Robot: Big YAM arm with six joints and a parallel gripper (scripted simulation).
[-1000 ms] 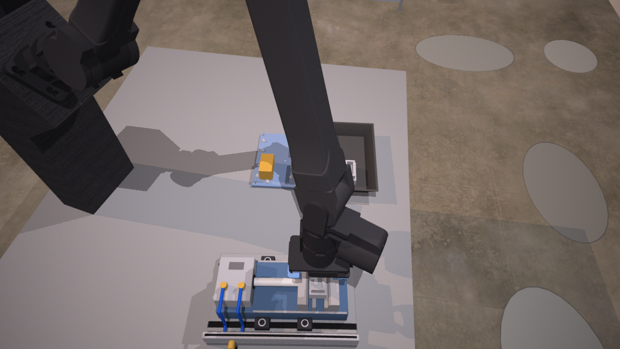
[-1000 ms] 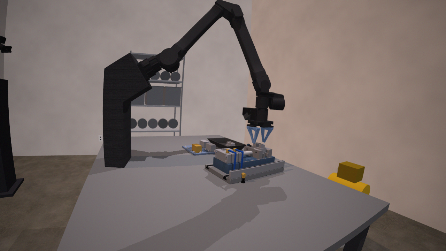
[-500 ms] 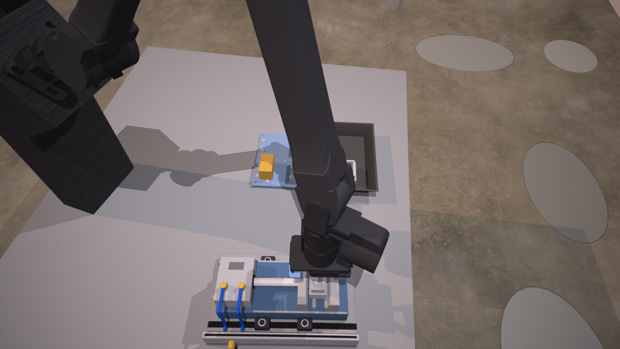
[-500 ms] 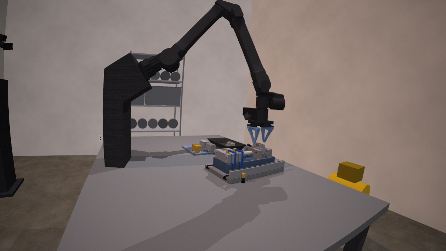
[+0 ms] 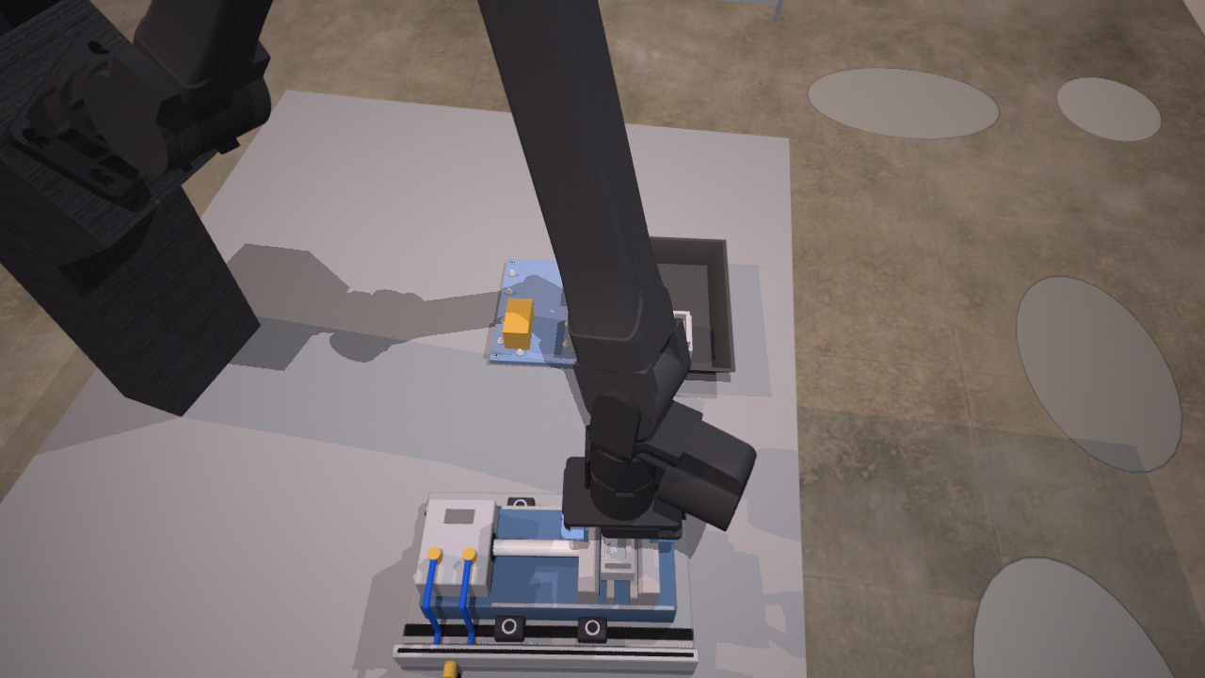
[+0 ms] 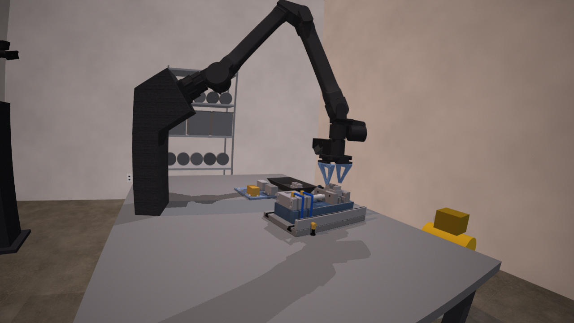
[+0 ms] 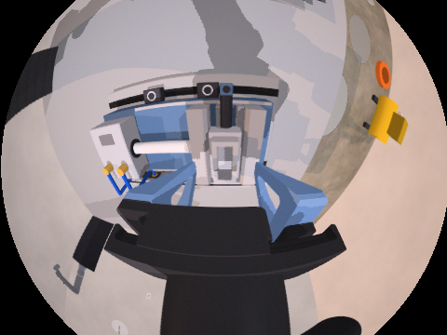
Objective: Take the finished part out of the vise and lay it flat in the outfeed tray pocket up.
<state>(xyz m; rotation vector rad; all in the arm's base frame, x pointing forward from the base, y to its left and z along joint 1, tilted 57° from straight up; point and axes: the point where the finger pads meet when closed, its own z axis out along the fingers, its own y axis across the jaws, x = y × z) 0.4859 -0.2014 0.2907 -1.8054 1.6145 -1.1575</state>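
My gripper is now 7 cm past the blue vise, 1 cm to the right of it and 9 cm above it. The rest, counted from my hand: rail: 8 cm behind, 9 cm to the right, 9 cm below; then orange block: 11 cm behind, 35 cm to the left, 10 cm below; then actuator box: 16 cm behind, 1 cm to the left, 5 cm below.
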